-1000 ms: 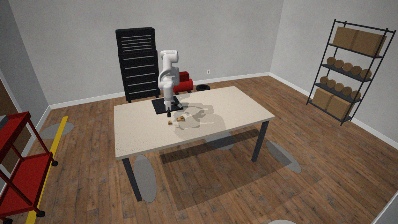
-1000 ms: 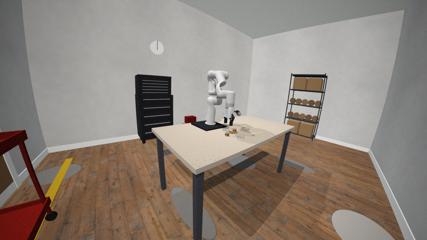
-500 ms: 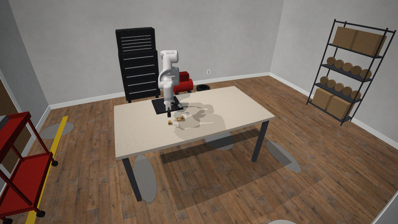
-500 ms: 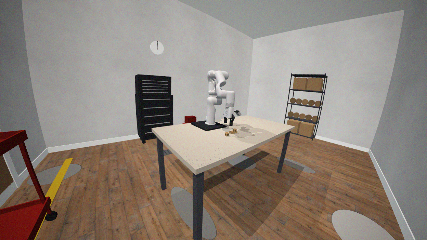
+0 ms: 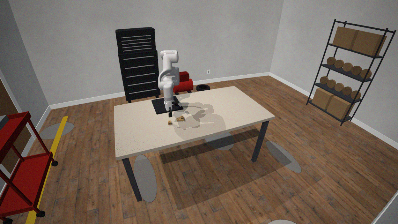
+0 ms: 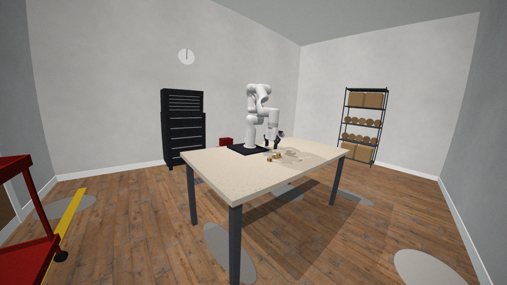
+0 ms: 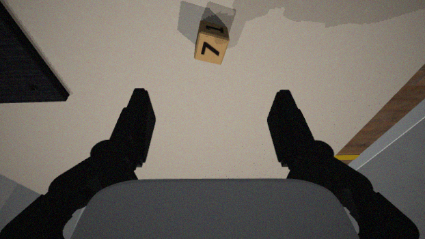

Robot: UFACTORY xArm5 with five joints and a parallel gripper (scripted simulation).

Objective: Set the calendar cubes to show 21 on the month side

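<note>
The wooden digit cube is 10 cm below my hand. Round my hand: wooden tray (4 cm behind, 11 cm to the left, 11 cm below).
</note>
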